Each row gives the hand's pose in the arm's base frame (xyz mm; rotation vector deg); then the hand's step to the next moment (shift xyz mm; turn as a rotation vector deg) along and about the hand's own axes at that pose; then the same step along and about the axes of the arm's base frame.
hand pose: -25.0 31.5 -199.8 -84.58 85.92 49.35
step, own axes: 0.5 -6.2 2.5 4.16 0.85 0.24
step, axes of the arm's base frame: 6.4 1.6 -1.0 -0.62 -1.45 -3.95
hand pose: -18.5 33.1 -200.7 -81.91 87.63 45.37
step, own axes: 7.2 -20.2 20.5 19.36 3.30 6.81
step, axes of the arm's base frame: 23.7 12.5 -12.8 -1.28 -1.77 -20.67
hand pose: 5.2 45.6 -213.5 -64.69 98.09 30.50
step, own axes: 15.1 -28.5 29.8 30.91 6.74 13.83
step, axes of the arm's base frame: 37.9 2.7 -22.0 -1.89 0.13 -34.48
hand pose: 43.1 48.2 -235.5 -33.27 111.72 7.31
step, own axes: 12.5 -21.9 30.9 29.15 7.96 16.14
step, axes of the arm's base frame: 31.3 -12.9 -21.1 0.06 2.59 -34.16
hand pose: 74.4 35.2 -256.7 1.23 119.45 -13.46
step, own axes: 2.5 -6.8 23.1 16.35 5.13 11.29
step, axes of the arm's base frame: 17.8 -10.9 -12.3 2.03 1.71 -20.35
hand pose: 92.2 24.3 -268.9 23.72 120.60 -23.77
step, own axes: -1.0 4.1 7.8 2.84 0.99 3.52
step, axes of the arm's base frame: 8.0 0.0 -3.8 1.53 -0.31 -4.36
